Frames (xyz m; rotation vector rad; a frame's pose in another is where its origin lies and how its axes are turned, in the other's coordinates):
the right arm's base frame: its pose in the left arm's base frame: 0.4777 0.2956 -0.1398 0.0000 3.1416 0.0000
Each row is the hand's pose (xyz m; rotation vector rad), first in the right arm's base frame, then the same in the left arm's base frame.
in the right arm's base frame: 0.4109 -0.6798 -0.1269 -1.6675 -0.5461 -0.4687
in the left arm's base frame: 0.0668 -0.3842 -0.0129 -0.5576 1.6865 1.9840
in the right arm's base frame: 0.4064 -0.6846 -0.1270 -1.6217 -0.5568 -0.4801
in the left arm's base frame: 0.0713 -0.3890 -0.0128 -0.5727 1.7193 1.9344
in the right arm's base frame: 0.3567 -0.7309 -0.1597 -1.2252 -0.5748 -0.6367
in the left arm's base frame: 0.1210 -0.4353 0.0199 -0.7836 1.9846 1.5079
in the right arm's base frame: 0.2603 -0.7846 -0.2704 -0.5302 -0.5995 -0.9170
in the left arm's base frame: 0.2174 -0.4890 0.1306 -1.1539 2.1981 0.6672
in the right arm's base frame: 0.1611 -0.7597 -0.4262 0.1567 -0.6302 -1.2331
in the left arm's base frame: 0.3166 -0.4641 0.2864 -1.5147 2.0457 -0.1925
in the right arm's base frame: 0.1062 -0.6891 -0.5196 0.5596 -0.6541 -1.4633
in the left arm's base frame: 0.3715 -0.3935 0.3798 -1.7265 1.7637 -0.6602
